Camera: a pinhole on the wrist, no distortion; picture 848 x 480 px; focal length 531.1 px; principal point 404.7 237.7 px. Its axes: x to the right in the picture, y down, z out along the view. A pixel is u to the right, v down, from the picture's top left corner.
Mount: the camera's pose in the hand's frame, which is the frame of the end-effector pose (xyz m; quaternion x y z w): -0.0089 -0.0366 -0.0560 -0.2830 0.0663 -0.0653 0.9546
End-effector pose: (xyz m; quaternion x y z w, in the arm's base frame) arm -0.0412 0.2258 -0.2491 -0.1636 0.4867 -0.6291 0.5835
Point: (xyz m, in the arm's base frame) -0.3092 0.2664 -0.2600
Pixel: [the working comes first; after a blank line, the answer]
In the camera's frame: 0.0791 0.0143 -0.1910

behind the camera
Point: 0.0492 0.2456 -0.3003
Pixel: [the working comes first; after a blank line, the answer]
In the camera's frame: -0.0439 0.0579 0.1459

244.9 448.3
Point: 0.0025 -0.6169 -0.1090
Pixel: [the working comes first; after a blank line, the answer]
In the camera's frame: 0.6710 -0.3704 0.4429

outside the picture
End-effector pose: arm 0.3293 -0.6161 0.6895 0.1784 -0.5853 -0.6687 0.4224
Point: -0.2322 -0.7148 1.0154
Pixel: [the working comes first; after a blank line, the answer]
In the camera's frame: 0.4197 -0.1107 0.5583

803.9 132.4
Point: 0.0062 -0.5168 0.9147
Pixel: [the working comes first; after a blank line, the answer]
In the camera's frame: 0.1149 -0.0978 0.4437

542.2 120.6
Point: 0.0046 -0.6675 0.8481
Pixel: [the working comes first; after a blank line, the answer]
In the camera's frame: 0.2348 -0.0857 0.3314

780.9 100.4
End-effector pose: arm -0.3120 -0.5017 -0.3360 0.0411 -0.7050 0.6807 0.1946
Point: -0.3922 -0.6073 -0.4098
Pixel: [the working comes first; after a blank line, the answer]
In the camera's frame: -0.0002 0.0101 0.2189

404.3 262.2
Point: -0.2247 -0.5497 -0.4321
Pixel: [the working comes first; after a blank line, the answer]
In the camera's frame: -0.1342 0.0239 0.1018

outside the picture
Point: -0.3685 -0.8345 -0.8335
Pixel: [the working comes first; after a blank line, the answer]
In the camera's frame: -0.2857 0.1865 0.5639

135.6 413.3
